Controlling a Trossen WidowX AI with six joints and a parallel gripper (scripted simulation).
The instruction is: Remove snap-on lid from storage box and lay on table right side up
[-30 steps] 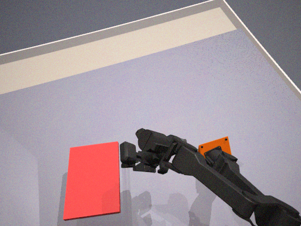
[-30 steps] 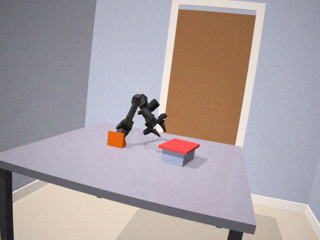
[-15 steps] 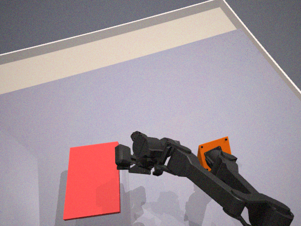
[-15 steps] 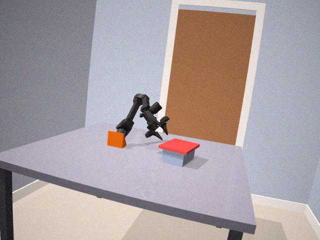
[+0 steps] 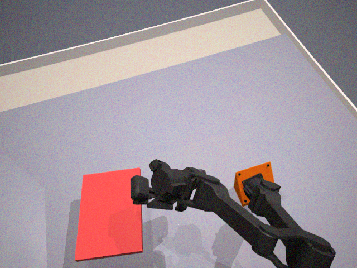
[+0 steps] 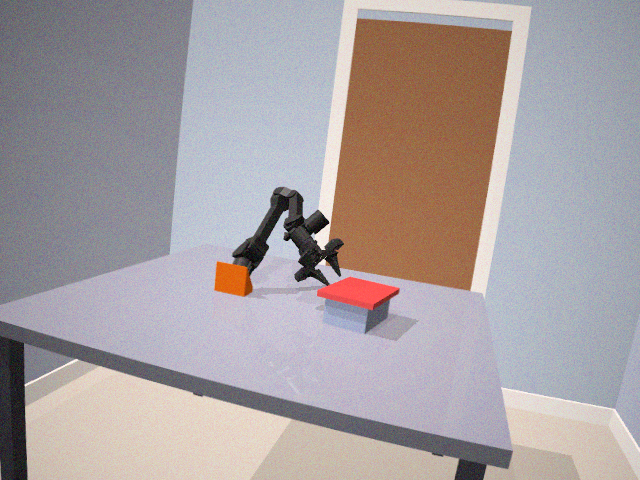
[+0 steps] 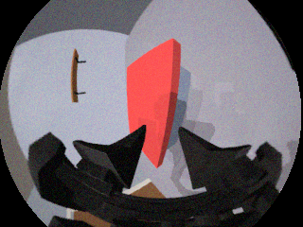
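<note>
Now: the red lid 8 cm ahead of my gripper tip, 2 cm to the right of it and 1 cm below it. Round my gripper tip: storage box (8 cm ahead, 2 cm to the right, 6 cm below).
</note>
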